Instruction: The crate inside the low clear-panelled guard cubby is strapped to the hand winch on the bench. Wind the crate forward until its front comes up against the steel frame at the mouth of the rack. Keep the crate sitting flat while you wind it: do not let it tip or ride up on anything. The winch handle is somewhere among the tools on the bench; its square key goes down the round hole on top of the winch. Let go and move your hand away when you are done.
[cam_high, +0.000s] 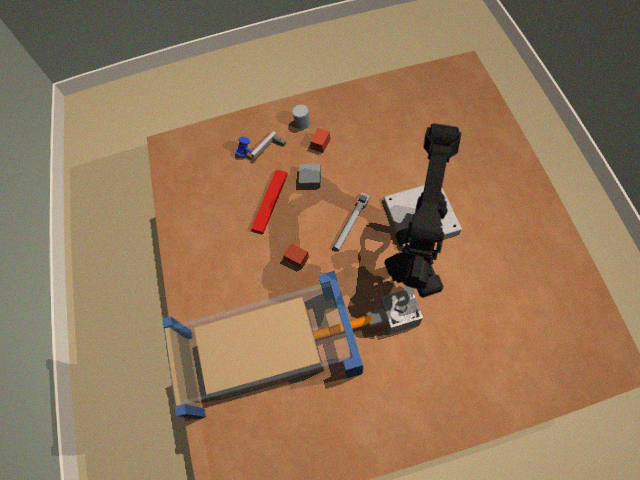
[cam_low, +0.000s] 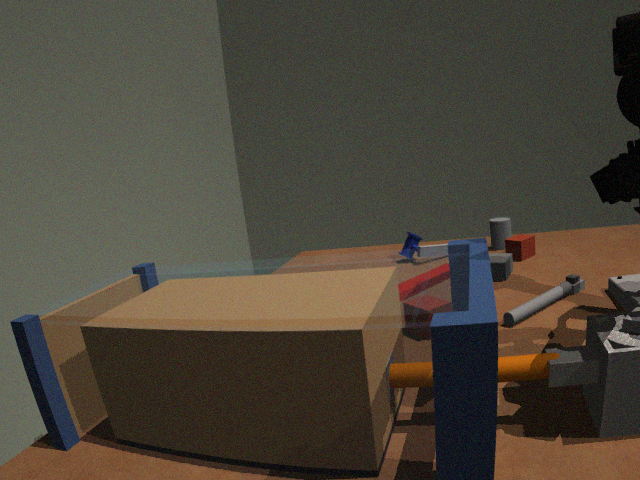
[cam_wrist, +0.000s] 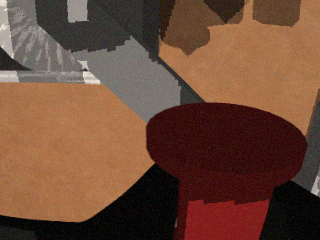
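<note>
My gripper tip is now 20 mm short of the winch handle, 30 mm to the right of it and 10 mm above it. Also, from my gripper tip: red knob (20 mm above); then grey winch (50 mm ahead, 70 mm to the left, 80 mm below); then blue frame (220 mm ahead, 80 mm to the left, 10 mm below).
</note>
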